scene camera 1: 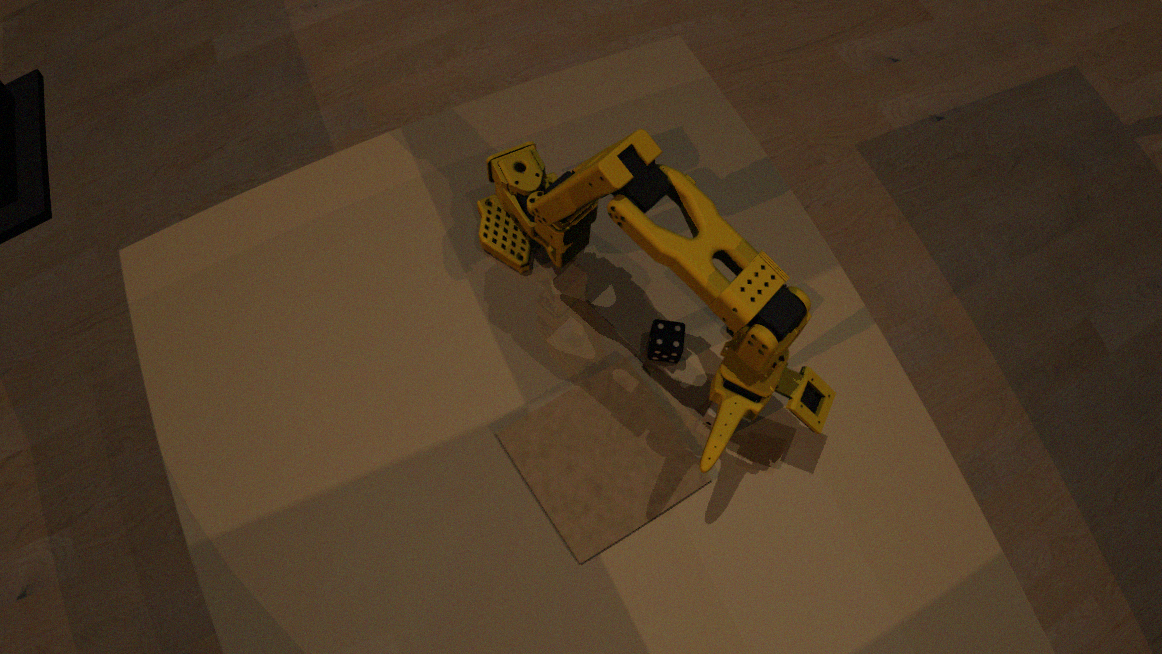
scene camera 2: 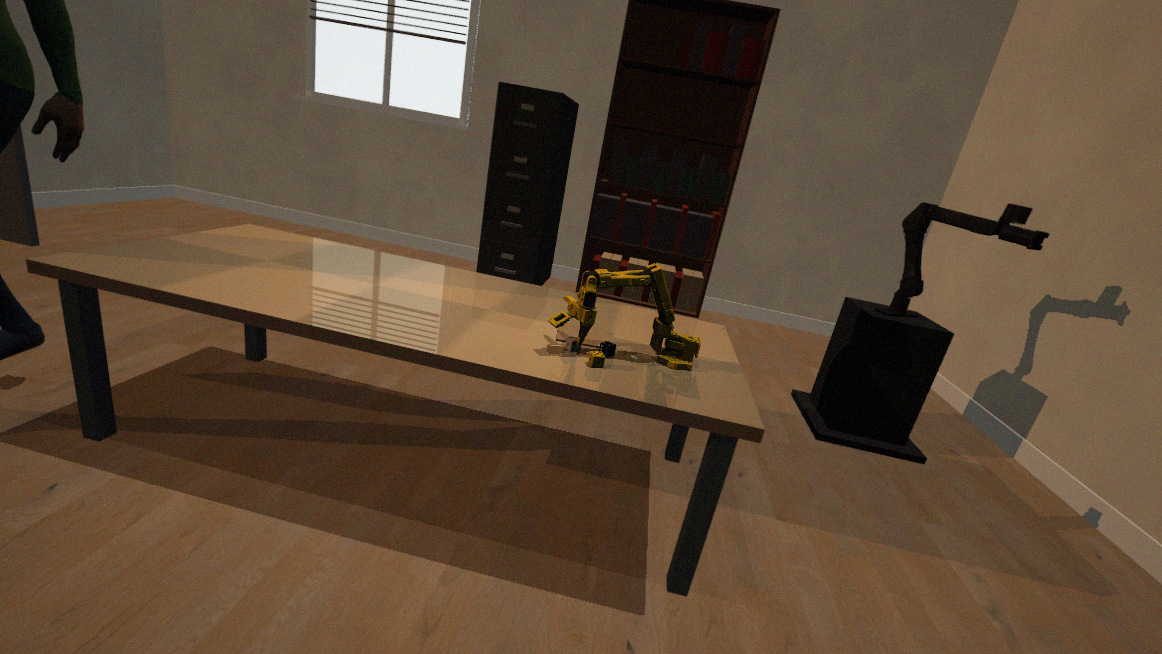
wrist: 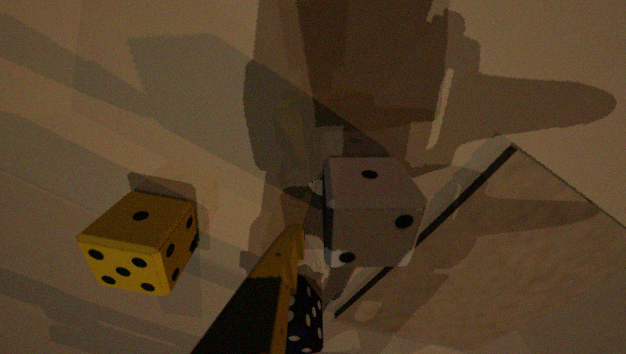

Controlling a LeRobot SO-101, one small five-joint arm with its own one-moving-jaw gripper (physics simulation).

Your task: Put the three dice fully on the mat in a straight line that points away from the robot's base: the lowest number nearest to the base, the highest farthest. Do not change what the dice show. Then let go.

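Places are measured from the arm's base along level axes (x back, y right, z up), in centimetres.
Pixels of known places: end effector, tool point: (scene camera 1: 736, 386) (scene camera 2: 578, 343) (wrist: 303, 238); arm's base, origin of the base link: (scene camera 1: 540, 240) (scene camera 2: 666, 359).
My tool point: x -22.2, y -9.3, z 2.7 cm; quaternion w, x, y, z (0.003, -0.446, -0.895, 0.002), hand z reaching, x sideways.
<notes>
Ahead of a thing's pixels: the offset from my tool point to its top centre. Level surfaces: height alone.
My gripper (scene camera 1: 709, 461) (scene camera 2: 583, 336) (wrist: 301, 231) is fully open and empty; one notched jaw shows in the wrist view, its tip left of the white die and partly over the black one. The white die @[dx -1.4, dy +1.7, dz +0.3 cm] (scene camera 2: 572, 345) (wrist: 372, 235) shows two pips on top, beside the mat's edge and off it. The yellow die @[dx +5.2, dy -4.7, dz +0.3 cm] (scene camera 2: 596, 359) (wrist: 125, 270) shows five on top, left of the jaw, farther from the mat. The black die @[dx +7.0, dy +3.5, dz +0.3 cm] (scene camera 1: 666, 334) (scene camera 2: 607, 349) (wrist: 306, 320) shows four on top, off the mat. The arm hides yellow and most of white in scene camera 1. The mat @[dx -0.3, dy +13.3, dz -2.3 cm] (scene camera 1: 585, 487) (wrist: 540, 285) bears no dice.
The robot's base (scene camera 1: 505, 235) (scene camera 2: 676, 357) stands on the table @[dz -2.7 cm] (scene camera 1: 308, 349) (scene camera 2: 243, 284). The arm arches over the table beside the black die. Arm shadows cross the mat and dice. A dark second arm (scene camera 2: 914, 243) stands on a pedestal away from the table.
</notes>
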